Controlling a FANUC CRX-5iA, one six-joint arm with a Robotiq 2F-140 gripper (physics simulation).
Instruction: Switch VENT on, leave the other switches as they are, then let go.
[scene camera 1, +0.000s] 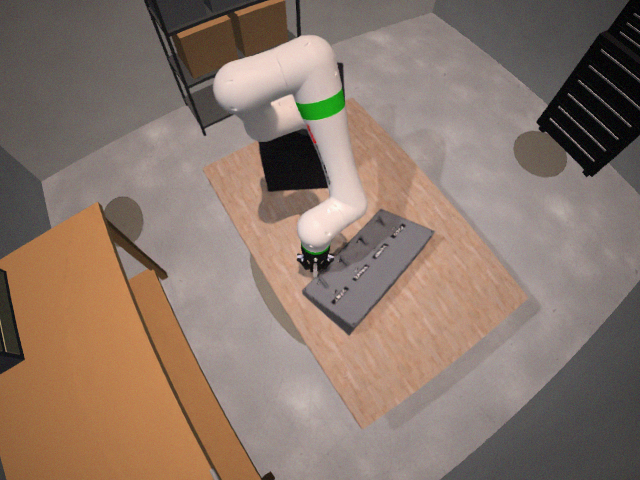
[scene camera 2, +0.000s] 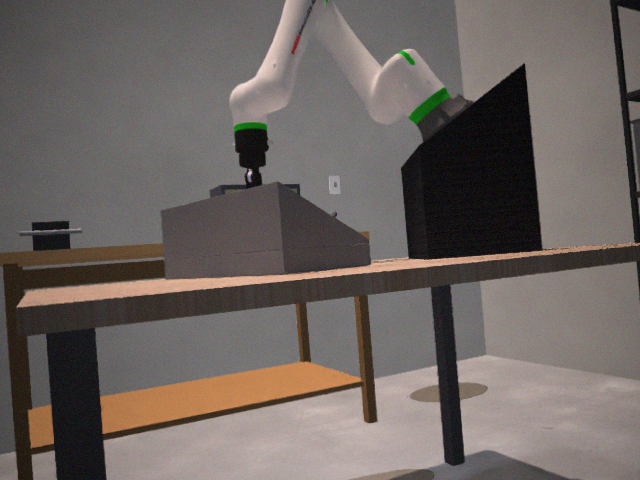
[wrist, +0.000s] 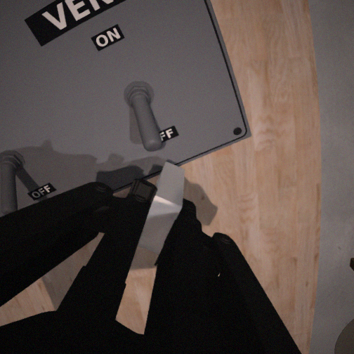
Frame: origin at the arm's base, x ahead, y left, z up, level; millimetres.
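Seen in the pictures: gripper, between the fingertips: (scene camera 1: 315, 273); arm's base, origin of its link: (scene camera 2: 446, 127).
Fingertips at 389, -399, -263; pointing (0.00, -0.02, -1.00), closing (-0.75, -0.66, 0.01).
Note:
Pixels of each thing's middle, then the offset from my fingertips to it, as dx, dy, dz. Level surfaces: height alone.
- grey switch panel, middle of its body: (scene camera 2: 253, 247) (scene camera 1: 370, 268) +143, +170, -36
- VENT switch, middle of its body: (scene camera 1: 323, 282) +49, -8, +13
- wooden table, height of its surface: dz -100
The grey switch panel (scene camera 1: 388, 270) (scene camera 2: 222, 235) (wrist: 60, 95) has a sloped face with a row of toggle switches. The VENT switch (wrist: 145, 120) (scene camera 1: 323, 281) is at the end of the row. Its lever leans toward its OFF label (wrist: 169, 134), away from the ON label (wrist: 108, 37). A neighbouring lever (wrist: 8, 185) at the left of the wrist view also leans toward its OFF side. My gripper (wrist: 167, 182) (scene camera 1: 315, 273) (scene camera 2: 253, 184) is shut and empty. In the wrist view its tips are just below the VENT lever's end, at the panel's lower edge, with a small gap showing.
The panel lies on a wooden table (scene camera 1: 439, 330) (scene camera 2: 129, 290). The black robot base (scene camera 1: 294, 167) (scene camera 2: 475, 191) stands on the same table. An orange workbench (scene camera 1: 67, 335), a shelf rack (scene camera 1: 194, 111) with boxes and a black cabinet (scene camera 1: 589, 103) stand apart from the table.

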